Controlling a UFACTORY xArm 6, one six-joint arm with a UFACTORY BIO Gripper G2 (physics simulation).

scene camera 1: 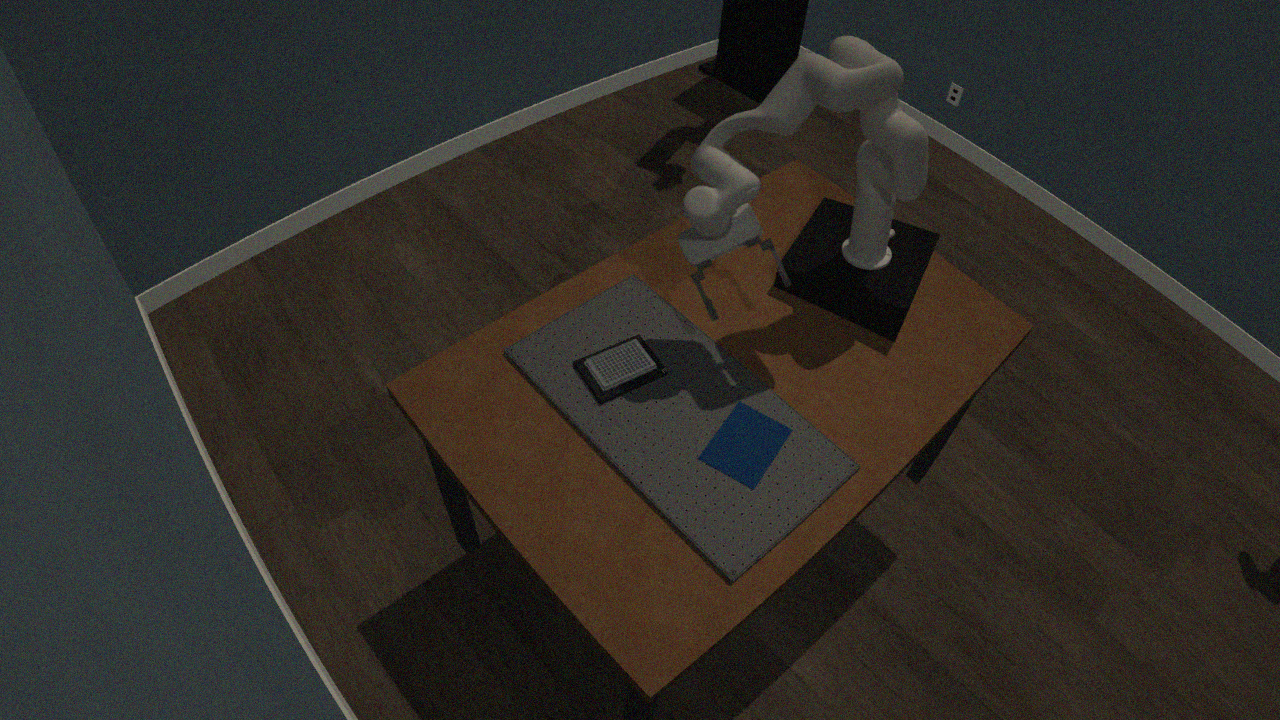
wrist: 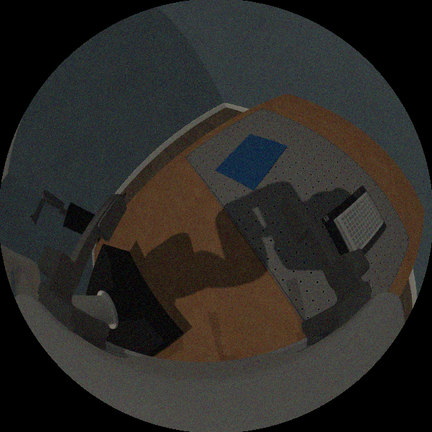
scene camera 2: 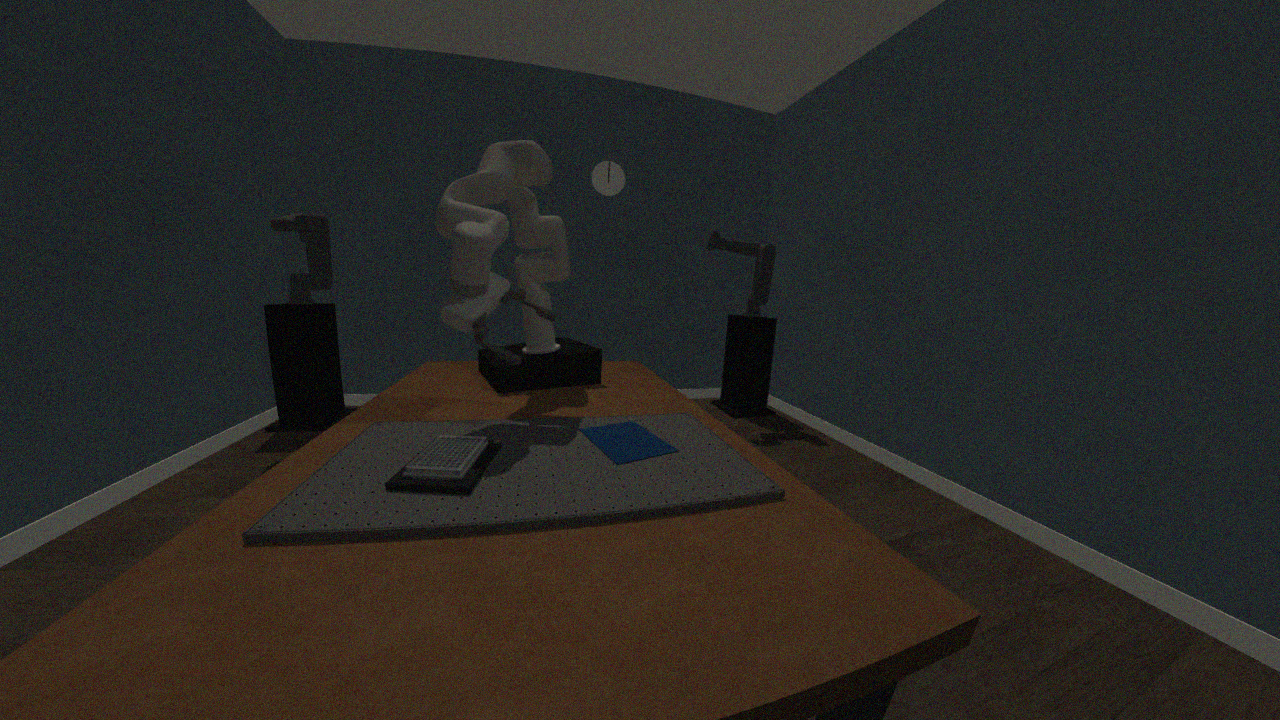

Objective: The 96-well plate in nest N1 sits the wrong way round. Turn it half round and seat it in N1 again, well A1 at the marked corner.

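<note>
The white 96-well plate (scene camera 1: 620, 364) (scene camera 2: 449, 456) (wrist: 361, 220) lies flat in the dark nest N1 (scene camera 1: 587, 380) (scene camera 2: 433, 486) (wrist: 336, 239) on the grey perforated board. A small pale mark shows at one nest corner in the wrist view. Well A1 and the lettering are too small and dark to read. My gripper (scene camera 1: 750, 299) is open and empty, its fingers wide apart. It hangs tilted above the table, between the arm's base and the board, well apart from the plate. In the wrist view the finger on the board side is dark and hard to make out.
The grey board (scene camera 1: 662, 474) (scene camera 2: 572, 501) (wrist: 330, 150) lies on the orange-brown table (scene camera 1: 554, 474) (scene camera 2: 537, 608) (wrist: 175, 200). A blue square (scene camera 1: 744, 445) (scene camera 2: 628, 442) (wrist: 252, 161) lies on the board. The arm stands on a black base block (scene camera 1: 819, 259) (scene camera 2: 546, 368). The arm's shadow falls across table and board.
</note>
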